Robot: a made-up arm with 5 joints. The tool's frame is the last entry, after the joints. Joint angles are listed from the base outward. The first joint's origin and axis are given. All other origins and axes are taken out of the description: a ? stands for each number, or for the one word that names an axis. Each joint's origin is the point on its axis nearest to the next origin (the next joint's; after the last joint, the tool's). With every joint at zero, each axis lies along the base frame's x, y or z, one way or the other. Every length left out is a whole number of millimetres.
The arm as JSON. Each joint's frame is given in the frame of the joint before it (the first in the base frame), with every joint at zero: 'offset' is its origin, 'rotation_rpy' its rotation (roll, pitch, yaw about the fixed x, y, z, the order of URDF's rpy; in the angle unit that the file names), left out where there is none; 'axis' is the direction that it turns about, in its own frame. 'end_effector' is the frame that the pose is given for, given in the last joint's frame.
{
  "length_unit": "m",
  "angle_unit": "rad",
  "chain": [
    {
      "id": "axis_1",
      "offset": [
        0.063,
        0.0,
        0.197
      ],
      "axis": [
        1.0,
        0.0,
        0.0
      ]
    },
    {
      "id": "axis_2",
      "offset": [
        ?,
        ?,
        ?
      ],
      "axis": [
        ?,
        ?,
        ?
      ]
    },
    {
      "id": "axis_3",
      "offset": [
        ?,
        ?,
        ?
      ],
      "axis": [
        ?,
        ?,
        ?
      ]
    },
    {
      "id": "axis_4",
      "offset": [
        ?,
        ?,
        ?
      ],
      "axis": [
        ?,
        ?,
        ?
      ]
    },
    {
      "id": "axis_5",
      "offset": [
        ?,
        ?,
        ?
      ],
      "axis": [
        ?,
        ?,
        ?
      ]
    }
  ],
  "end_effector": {
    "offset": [
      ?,
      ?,
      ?
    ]
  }
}
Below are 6 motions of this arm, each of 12 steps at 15 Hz.
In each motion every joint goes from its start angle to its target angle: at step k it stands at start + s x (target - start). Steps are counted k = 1, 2, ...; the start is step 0. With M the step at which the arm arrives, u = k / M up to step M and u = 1 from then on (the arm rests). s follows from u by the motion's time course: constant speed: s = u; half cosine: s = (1 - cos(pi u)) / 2; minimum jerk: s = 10 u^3 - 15 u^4 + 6 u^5.
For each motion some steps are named. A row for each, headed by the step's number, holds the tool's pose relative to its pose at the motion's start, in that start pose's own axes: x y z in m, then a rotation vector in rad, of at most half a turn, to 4 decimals.
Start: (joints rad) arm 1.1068 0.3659 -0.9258 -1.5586 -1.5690
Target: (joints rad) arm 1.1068 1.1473 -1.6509 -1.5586 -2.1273
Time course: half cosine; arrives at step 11
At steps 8, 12:
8: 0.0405 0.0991 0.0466 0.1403 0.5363 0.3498
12: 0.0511 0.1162 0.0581 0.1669 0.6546 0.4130

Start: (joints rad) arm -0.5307 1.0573 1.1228 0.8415 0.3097
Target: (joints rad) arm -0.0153 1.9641 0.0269 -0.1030 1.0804
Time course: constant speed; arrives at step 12
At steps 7, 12:
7: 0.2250 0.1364 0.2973 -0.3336 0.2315 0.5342
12: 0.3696 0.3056 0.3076 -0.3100 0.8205 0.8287

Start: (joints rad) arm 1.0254 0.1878 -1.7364 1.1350 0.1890
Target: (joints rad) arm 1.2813 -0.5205 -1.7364 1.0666 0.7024
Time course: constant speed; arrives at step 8
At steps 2, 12:
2: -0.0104 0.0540 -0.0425 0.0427 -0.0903 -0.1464
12: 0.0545 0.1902 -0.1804 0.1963 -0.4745 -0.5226

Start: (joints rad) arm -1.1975 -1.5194 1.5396 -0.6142 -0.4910
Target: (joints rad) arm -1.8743 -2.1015 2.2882 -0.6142 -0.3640
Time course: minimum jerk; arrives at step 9
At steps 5, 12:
5: -0.0903 0.1166 -0.1679 0.3210 0.2015 -0.1486
12: -0.1440 0.1961 -0.2129 0.4679 0.4383 -0.1502

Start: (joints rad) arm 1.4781 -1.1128 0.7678 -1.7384 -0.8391
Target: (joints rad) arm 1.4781 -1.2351 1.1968 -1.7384 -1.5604
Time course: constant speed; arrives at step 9
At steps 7, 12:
7: -0.0347 -0.0829 0.2228 -0.9024 -0.0068 -0.0617
12: -0.0460 -0.0713 0.2855 -1.1605 0.0029 -0.0782

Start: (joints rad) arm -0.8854 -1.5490 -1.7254 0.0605 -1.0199
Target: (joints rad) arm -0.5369 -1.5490 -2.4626 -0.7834 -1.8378
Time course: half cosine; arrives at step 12
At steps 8, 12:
8: 0.0410 0.0414 0.0204 -0.5155 -0.4371 -0.5515
12: 0.0473 0.0822 0.0155 -0.6208 -0.4994 -0.7911

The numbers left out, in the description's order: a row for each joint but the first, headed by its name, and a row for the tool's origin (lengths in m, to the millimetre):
axis_2: xyz 0.0 0.05 0.1, axis 0.0 1.0 0.0
axis_3: xyz -0.237 0.0 0.151, axis 0.0 0.0 -1.0
axis_4: xyz 0.061 -0.164 0.0, axis 0.0 1.0 0.0
axis_5: xyz -0.163 0.0 -0.029, axis 1.0 0.0 0.0
tool: xyz 0.0 -0.199 -0.119

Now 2 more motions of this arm.
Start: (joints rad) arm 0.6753 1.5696 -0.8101 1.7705 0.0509
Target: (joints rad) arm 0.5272 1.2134 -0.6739 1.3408 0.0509
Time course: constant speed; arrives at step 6
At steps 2, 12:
2: 0.0413 0.0446 -0.0655 0.1051 -0.2282 -0.0621
12: 0.1573 0.1414 -0.1497 0.2819 -0.6819 -0.2347

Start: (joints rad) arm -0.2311 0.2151 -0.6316 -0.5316 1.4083
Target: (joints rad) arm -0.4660 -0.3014 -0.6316 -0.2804 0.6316
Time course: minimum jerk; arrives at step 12
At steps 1, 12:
1: -0.0003 -0.0008 0.0010 -0.0062 0.0010 0.0003
12: -0.0102 -0.0091 0.2237 -1.2231 0.1680 0.1388

